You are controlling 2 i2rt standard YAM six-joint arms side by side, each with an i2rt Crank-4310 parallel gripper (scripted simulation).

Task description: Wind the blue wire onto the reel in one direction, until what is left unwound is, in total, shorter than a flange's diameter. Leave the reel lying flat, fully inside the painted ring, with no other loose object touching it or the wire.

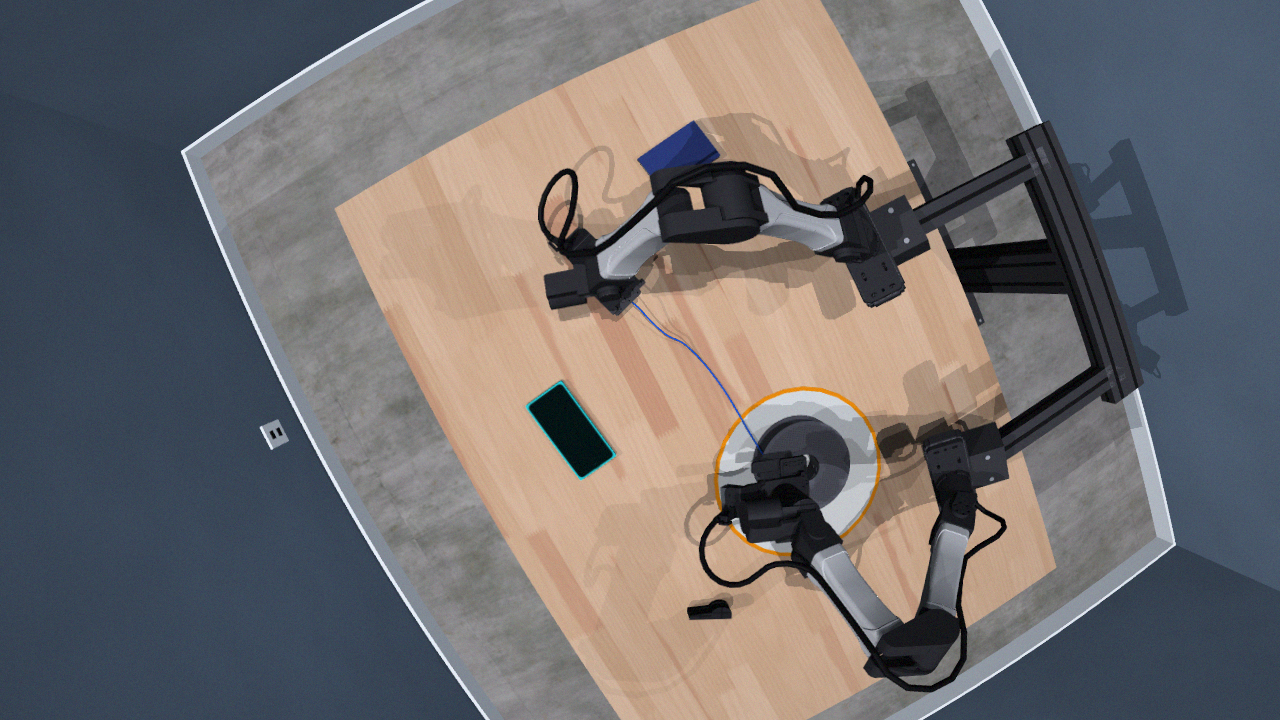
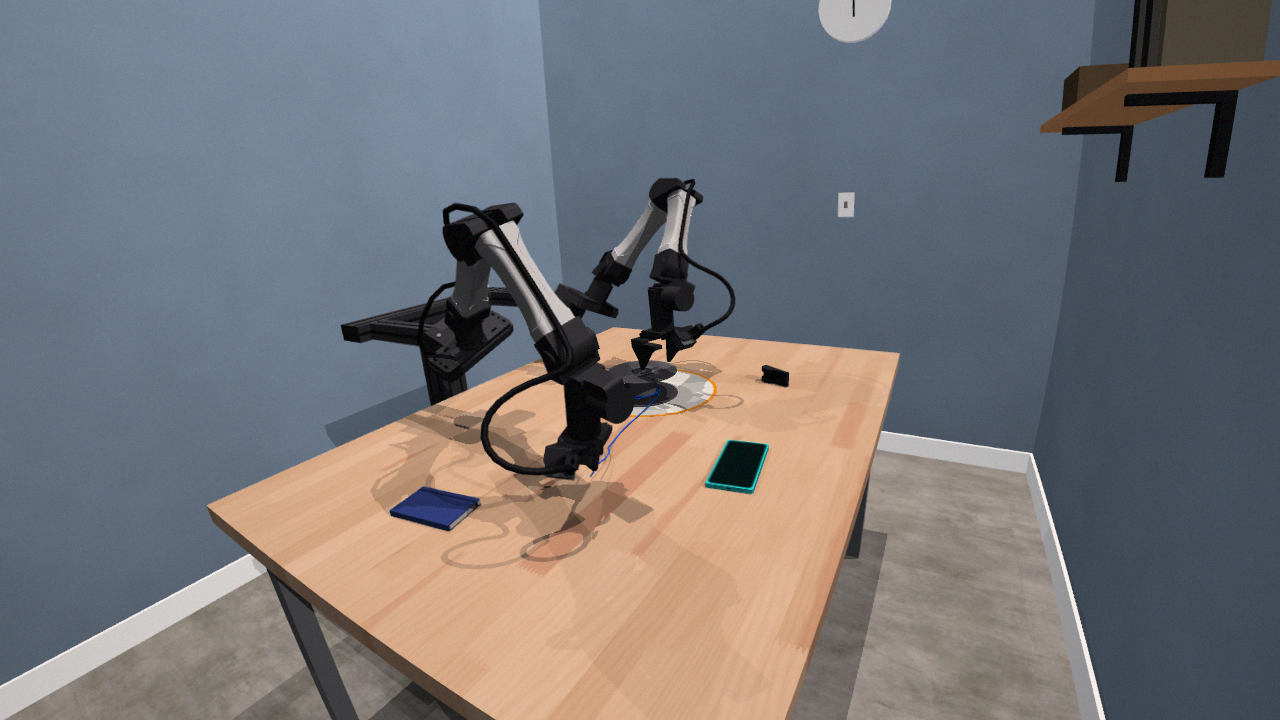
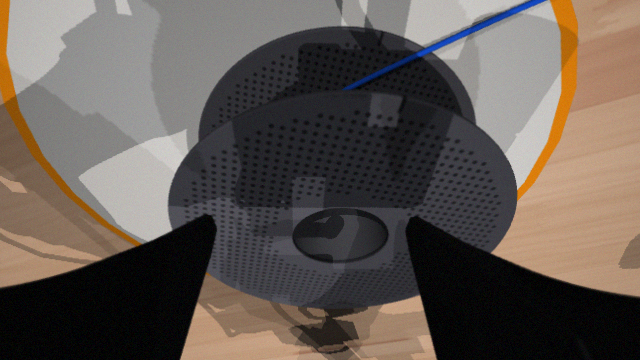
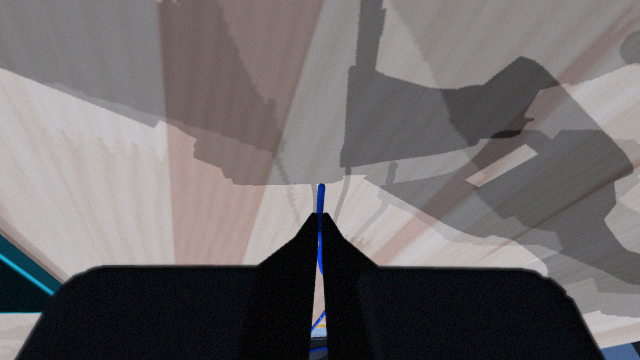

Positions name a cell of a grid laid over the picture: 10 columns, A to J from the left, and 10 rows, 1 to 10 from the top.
Labels:
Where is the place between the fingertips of the right gripper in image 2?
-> E7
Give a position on a dark grey reel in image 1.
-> G7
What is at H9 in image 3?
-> The left gripper.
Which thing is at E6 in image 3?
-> A dark grey reel.

